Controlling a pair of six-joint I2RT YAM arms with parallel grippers.
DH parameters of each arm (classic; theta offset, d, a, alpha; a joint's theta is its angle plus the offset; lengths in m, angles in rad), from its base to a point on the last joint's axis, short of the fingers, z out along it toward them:
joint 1: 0 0.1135 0.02 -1.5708
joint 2: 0 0 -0.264 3.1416
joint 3: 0.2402 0 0.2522 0
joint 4: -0.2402 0 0.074 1.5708
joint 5: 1.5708 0 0 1.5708
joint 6: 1.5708 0.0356 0 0
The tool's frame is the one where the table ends.
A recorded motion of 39 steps. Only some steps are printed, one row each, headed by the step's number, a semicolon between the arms.
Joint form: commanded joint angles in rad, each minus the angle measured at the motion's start. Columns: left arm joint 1, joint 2, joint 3, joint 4, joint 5, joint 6; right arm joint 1, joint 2, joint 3, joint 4, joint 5, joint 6.
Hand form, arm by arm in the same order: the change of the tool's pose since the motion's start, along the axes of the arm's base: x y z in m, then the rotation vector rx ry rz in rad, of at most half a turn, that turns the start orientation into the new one. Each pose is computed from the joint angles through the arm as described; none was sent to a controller.
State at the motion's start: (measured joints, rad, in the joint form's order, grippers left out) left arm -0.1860 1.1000 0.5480 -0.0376 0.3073 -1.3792; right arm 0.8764 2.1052 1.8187 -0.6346 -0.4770 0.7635
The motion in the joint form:
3: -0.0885 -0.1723 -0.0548 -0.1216 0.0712 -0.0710; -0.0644 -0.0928 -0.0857 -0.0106 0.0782 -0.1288
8: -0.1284 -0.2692 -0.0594 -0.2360 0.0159 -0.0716; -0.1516 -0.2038 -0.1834 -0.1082 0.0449 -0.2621
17: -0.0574 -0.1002 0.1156 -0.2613 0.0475 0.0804; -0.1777 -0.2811 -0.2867 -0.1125 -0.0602 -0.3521
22: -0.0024 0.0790 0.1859 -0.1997 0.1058 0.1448; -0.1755 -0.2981 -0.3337 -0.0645 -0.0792 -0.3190
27: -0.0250 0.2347 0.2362 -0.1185 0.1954 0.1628; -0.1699 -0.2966 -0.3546 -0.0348 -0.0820 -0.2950
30: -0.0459 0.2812 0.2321 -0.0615 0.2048 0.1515; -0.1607 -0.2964 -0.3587 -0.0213 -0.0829 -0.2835
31: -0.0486 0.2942 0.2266 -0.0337 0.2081 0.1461; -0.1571 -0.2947 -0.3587 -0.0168 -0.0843 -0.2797
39: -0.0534 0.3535 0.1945 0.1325 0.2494 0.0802; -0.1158 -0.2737 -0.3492 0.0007 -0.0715 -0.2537
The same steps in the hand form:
3: -0.0371 -0.0132 0.0048 -0.0864 0.0490 -0.1102; 0.0106 -0.0364 0.0121 -0.0499 -0.1331 -0.0184
8: -0.0556 -0.0136 0.0091 -0.0511 0.0630 -0.1028; 0.0120 -0.0859 0.0218 -0.0989 -0.1417 0.0169
17: -0.0186 -0.0107 0.0363 0.0383 0.0115 -0.1399; -0.0007 -0.1064 0.0209 -0.0476 -0.1240 0.1111
22: 0.0177 -0.0075 0.0276 0.0532 0.0322 -0.1679; -0.0043 -0.1075 0.0157 -0.0233 -0.1058 0.0978
27: 0.0446 -0.0220 0.0135 0.0120 0.0508 -0.2709; -0.0055 -0.1056 0.0105 -0.0167 -0.0934 0.0873
30: 0.0508 -0.0297 0.0046 -0.0011 0.0510 -0.2929; -0.0074 -0.1025 0.0099 -0.0101 -0.0921 0.0885
31: 0.0528 -0.0311 0.0017 -0.0073 0.0448 -0.2953; -0.0079 -0.1010 0.0095 -0.0072 -0.0909 0.0900
39: 0.0619 -0.0360 -0.0103 -0.0810 0.0100 -0.3001; -0.0149 -0.0860 0.0054 -0.0105 -0.0843 0.1060

